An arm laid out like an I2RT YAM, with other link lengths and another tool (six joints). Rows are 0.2 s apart.
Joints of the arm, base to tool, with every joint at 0 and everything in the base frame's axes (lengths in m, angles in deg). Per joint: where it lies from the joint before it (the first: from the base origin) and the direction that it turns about. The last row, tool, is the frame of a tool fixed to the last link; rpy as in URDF.
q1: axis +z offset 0 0 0.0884
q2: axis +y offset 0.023 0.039 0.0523
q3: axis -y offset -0.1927 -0.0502 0
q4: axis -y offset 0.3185 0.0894 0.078
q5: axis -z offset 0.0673 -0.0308 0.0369
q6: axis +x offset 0.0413 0 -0.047
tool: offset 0.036 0.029 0.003 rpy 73.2 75.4 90
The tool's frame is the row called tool.
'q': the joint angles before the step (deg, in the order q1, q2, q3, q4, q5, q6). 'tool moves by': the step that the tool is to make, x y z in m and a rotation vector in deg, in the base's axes. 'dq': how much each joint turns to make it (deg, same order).
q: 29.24 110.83 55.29 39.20 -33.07 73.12
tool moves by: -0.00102 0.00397 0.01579 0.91 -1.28 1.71
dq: 0.29 -1.99 0.33 -0.90 -1.41 -0.27
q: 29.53 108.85 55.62 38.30 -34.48 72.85
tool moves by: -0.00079 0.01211 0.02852 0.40 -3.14 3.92
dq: 0.88 -2.29 2.60 -3.36 -2.65 -2.38
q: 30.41 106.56 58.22 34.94 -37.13 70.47
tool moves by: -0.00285 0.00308 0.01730 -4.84 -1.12 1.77
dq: 0.18 -3.93 1.36 -10.59 -0.22 -6.28
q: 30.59 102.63 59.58 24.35 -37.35 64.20
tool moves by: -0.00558 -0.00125 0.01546 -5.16 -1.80 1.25
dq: 0.00 -4.15 0.67 -10.00 0.78 -6.82
